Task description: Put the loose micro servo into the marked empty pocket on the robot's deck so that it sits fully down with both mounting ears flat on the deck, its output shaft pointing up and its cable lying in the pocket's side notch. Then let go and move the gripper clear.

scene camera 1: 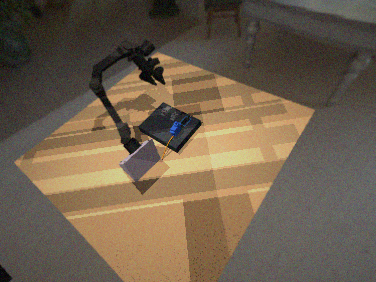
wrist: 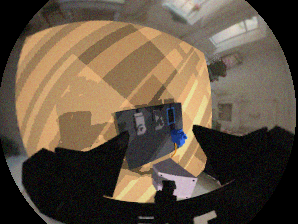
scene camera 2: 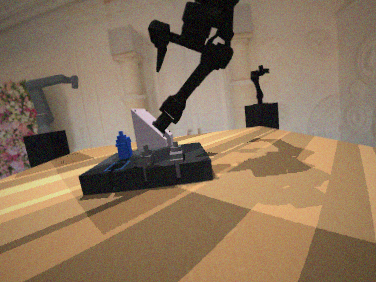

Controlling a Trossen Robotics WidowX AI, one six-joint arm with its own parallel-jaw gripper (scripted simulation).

Labels:
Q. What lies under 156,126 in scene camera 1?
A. A dark deck.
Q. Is the gripper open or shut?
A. Open.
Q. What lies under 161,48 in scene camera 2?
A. The gripper.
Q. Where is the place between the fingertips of the gripper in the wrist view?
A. At 161,131

